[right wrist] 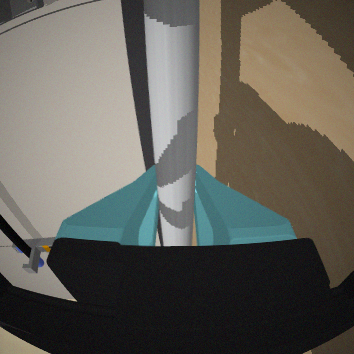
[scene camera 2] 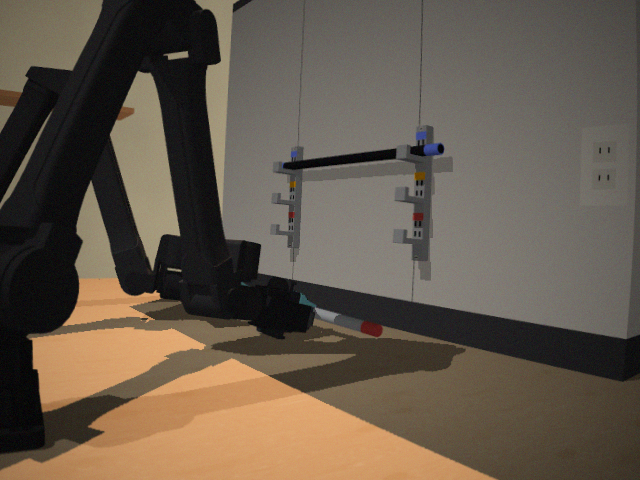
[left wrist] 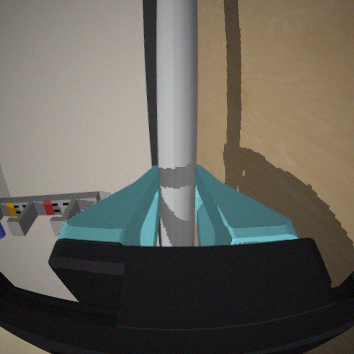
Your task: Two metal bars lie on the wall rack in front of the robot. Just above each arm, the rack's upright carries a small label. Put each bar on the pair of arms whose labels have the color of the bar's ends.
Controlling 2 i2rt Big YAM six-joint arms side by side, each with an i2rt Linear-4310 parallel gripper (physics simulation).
Note:
In view: my left gripper (left wrist: 176, 174), my right gripper (scene camera 2: 313, 311), a silver bar (right wrist: 171, 41), a black bar (scene camera 2: 388, 154), a rack upright (scene camera 2: 423, 164), a grey wall (left wrist: 81, 124) and a rack upright (scene camera 2: 294, 202).
My right gripper is seen too in the right wrist view (right wrist: 175, 174). The grey wall also shows in the right wrist view (right wrist: 76, 137).

